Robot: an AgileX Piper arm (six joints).
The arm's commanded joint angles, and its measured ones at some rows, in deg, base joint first. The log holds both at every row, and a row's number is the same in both.
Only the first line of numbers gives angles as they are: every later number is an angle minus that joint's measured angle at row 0.
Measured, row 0:
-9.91, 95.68, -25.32, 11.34, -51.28, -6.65
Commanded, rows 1 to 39:
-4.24, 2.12, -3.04, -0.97, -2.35, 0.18
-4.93, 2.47, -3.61, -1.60, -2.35, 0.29
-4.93, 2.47, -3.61, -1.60, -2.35, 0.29
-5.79, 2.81, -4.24, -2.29, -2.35, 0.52
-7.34, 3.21, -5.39, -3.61, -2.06, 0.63
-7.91, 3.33, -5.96, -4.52, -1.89, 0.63
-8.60, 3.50, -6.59, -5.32, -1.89, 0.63
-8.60, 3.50, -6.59, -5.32, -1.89, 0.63
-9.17, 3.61, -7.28, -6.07, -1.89, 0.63
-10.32, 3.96, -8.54, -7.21, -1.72, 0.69
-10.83, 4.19, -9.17, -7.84, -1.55, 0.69
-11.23, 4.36, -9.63, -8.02, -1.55, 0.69
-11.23, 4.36, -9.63, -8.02, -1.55, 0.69
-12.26, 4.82, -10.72, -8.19, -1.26, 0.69
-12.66, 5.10, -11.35, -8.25, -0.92, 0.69
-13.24, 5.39, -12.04, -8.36, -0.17, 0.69
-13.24, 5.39, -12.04, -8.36, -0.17, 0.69
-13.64, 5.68, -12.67, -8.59, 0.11, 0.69
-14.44, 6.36, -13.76, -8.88, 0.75, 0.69
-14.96, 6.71, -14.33, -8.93, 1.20, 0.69
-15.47, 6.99, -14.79, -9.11, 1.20, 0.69
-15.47, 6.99, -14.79, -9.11, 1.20, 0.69
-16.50, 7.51, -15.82, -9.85, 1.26, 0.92
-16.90, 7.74, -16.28, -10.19, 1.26, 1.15
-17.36, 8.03, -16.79, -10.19, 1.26, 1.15
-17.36, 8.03, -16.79, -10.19, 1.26, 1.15
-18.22, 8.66, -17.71, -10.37, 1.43, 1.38
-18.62, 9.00, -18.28, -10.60, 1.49, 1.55
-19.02, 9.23, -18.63, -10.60, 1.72, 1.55
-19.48, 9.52, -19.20, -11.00, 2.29, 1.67
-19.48, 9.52, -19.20, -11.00, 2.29, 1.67
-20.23, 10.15, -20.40, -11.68, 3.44, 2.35
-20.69, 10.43, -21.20, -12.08, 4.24, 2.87
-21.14, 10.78, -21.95, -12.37, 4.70, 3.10
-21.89, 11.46, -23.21, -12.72, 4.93, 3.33
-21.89, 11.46, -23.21, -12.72, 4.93, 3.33
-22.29, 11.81, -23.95, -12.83, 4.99, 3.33
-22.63, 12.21, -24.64, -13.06, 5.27, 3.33
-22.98, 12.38, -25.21, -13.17, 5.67, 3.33
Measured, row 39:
-22.29, 12.09, -23.95, -12.49, 5.21, 3.10
